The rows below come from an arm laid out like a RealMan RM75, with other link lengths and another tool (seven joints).
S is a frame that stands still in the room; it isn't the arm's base.
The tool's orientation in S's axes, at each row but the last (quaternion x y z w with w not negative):
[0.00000, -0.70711, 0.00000, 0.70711]
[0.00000, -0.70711, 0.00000, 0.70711]
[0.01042, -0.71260, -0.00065, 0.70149]
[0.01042, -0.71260, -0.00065, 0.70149]
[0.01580, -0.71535, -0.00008, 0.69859]
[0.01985, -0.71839, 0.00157, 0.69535]
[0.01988, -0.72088, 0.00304, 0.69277]
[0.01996, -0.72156, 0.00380, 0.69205]
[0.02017, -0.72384, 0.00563, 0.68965]
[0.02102, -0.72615, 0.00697, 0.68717]
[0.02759, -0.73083, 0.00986, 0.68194]
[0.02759, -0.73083, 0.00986, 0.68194]
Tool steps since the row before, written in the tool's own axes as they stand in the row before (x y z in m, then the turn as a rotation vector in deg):
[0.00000, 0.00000, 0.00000, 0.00, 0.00, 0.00]
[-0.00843, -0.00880, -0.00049, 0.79, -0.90, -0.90]
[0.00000, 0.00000, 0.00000, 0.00, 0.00, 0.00]
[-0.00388, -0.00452, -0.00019, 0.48, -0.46, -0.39]
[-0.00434, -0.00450, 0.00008, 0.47, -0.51, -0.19]
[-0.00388, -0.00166, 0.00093, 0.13, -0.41, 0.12]
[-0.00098, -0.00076, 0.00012, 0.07, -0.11, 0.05]
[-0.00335, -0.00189, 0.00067, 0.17, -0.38, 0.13]
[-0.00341, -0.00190, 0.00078, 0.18, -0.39, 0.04]
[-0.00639, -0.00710, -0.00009, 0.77, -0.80, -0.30]
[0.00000, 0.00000, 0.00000, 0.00, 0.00, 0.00]
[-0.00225, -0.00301, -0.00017, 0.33, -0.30, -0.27]
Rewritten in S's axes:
[0.00000, 0.00000, 0.00000, 0.00, 0.00, 0.00]
[0.00049, -0.00880, -0.00843, 0.90, -0.90, 0.79]
[0.00000, 0.00000, 0.00000, 0.00, 0.00, 0.00]
[0.00031, -0.00446, -0.00395, 0.39, -0.46, 0.48]
[0.00012, -0.00440, -0.00444, 0.19, -0.52, 0.46]
[-0.00075, -0.00158, -0.00395, -0.11, -0.42, 0.12]
[-0.00006, -0.00074, -0.00100, -0.05, -0.11, 0.07]
[-0.00047, -0.00183, -0.00342, -0.12, -0.39, 0.16]
[-0.00054, -0.00185, -0.00348, -0.03, -0.39, 0.17]
[0.00072, -0.00696, -0.00651, 0.29, -0.80, 0.77]
[0.00000, 0.00000, 0.00000, 0.00, 0.00, 0.00]
[0.00049, -0.00294, -0.00230, 0.26, -0.29, 0.34]

